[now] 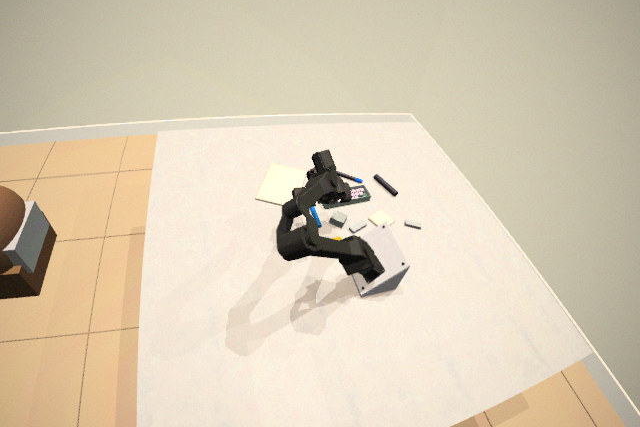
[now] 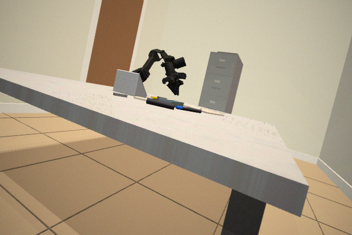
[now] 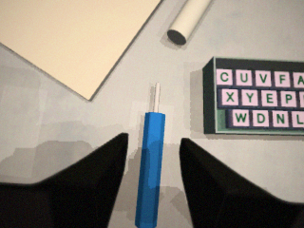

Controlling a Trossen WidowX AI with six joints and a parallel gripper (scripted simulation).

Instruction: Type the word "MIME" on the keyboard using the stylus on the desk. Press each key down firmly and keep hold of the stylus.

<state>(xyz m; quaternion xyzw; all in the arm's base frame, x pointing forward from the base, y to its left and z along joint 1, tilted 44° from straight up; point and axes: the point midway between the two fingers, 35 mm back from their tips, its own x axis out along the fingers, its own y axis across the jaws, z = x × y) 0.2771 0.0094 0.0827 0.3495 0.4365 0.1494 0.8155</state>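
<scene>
Right now my gripper tip is 1 cm short of the blue stylus and 5 cm above it. The rest, counted from my gripper tip: yellow pencil: 14 cm behind, 3 cm to the left, 5 cm below; then tan sheet: 16 cm ahead, 6 cm to the left, 5 cm below; then small tan card: 9 cm behind, 23 cm to the right, 5 cm below.
</scene>
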